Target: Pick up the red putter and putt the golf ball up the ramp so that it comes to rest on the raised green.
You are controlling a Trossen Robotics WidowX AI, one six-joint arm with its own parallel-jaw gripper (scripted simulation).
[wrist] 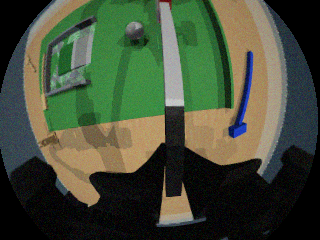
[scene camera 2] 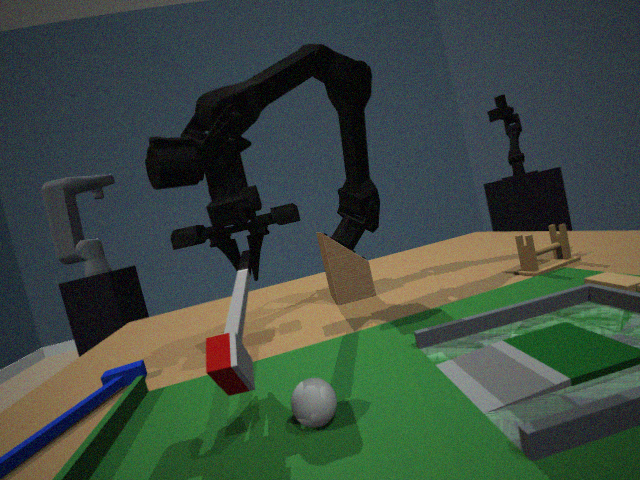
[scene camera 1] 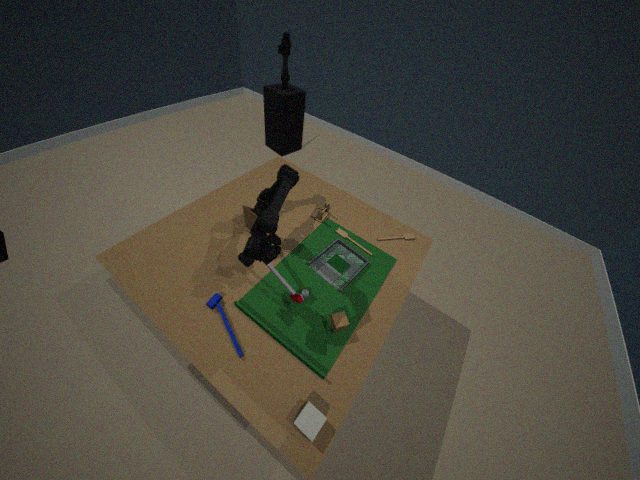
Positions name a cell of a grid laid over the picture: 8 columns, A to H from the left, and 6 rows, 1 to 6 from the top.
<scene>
white tile: scene camera 1 D6; not seen in the wrist view (out of frame); not seen in scene camera 2 (out of frame)
</scene>
